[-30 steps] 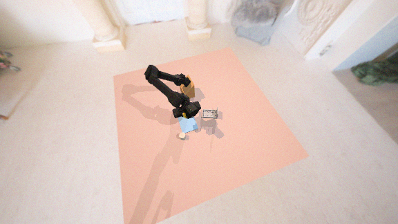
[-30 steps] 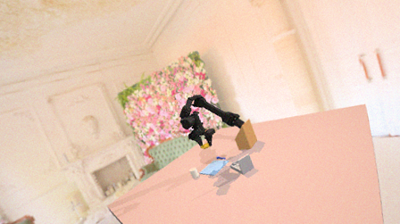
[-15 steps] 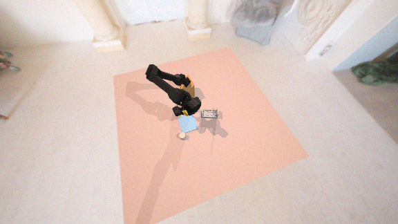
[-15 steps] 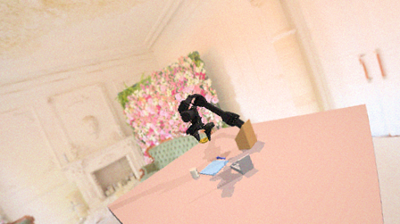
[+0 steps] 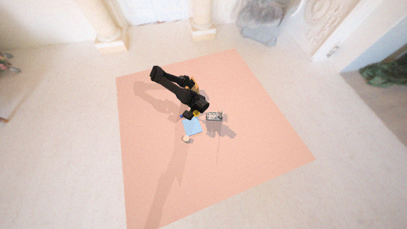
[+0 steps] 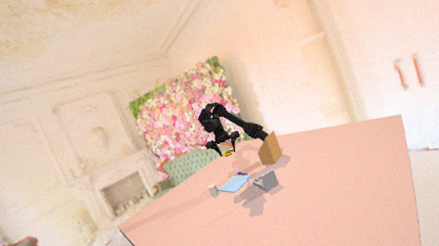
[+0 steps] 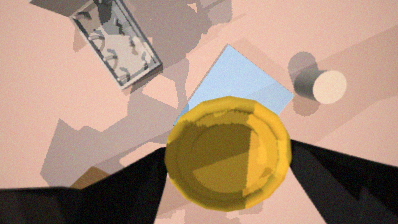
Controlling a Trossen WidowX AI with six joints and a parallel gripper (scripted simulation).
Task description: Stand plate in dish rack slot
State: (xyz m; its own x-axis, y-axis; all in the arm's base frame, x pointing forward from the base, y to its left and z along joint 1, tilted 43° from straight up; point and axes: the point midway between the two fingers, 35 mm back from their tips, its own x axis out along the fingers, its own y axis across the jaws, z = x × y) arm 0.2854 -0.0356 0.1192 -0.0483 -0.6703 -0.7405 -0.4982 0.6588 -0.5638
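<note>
The dish rack is 20 mm ahead of my gripper tip, 160 mm to the left of it and 160 mm below it. Round my gripper tip: pale cup (90 mm ahead, 130 mm to the right, 160 mm below); then light blue mat (40 mm to the right, 180 mm below); then yellow plate (10 mm above).
</note>
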